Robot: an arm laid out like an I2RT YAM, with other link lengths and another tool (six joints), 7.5 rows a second.
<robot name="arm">
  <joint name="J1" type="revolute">
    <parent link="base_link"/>
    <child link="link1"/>
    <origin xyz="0 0 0.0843" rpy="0 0 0"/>
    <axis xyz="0 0 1"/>
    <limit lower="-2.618" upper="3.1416"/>
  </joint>
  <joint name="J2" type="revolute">
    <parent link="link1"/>
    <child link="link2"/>
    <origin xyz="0.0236 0.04 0.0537" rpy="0 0 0"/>
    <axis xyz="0 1 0"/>
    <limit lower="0" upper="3.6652"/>
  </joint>
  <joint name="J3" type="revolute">
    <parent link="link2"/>
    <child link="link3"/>
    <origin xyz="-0.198 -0.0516 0" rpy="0 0 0"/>
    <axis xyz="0 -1 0"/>
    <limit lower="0" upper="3.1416"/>
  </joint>
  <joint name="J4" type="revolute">
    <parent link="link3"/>
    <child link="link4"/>
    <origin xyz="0.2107 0.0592 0.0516" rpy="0 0 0"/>
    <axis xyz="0 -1 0"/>
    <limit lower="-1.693" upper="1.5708"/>
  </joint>
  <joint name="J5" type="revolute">
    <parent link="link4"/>
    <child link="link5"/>
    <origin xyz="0.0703 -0.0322 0.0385" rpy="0 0 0"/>
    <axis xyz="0 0 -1"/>
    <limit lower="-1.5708" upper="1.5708"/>
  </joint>
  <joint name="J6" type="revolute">
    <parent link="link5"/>
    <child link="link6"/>
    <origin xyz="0.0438 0 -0.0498" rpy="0 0 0"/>
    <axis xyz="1 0 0"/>
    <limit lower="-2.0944" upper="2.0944"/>
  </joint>
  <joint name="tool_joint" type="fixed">
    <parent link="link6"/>
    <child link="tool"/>
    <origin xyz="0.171 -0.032 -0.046" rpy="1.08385 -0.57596 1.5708"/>
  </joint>
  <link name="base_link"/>
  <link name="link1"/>
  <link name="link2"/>
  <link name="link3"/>
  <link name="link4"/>
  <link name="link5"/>
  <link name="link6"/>
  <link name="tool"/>
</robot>
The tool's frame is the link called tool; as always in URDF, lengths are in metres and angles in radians.
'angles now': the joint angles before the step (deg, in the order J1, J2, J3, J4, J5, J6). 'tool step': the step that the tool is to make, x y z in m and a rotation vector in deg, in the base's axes. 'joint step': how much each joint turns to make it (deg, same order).
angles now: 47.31, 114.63, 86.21, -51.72, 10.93, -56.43
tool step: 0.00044, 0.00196, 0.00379, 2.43, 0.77, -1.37
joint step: -1.05, -1.05, 0.32, -0.25, -2.13, 0.73
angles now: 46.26, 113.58, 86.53, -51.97, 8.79, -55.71
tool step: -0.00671, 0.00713, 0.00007, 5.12, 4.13, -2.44
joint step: -2.14, -0.59, 1.43, -1.45, -6.35, 1.58
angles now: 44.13, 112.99, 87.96, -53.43, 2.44, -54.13
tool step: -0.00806, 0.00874, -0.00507, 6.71, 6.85, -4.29
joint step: -3.71, 1.32, 2.69, -1.84, -9.27, 2.46
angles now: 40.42, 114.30, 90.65, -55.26, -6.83, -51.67
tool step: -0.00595, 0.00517, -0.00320, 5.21, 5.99, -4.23
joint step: -3.42, 1.62, 2.21, -1.59, -7.53, 2.27
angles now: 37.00, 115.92, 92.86, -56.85, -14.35, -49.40
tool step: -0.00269, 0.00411, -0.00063, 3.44, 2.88, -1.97
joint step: -1.95, 0.26, 0.09, 0.11, -4.40, 0.83
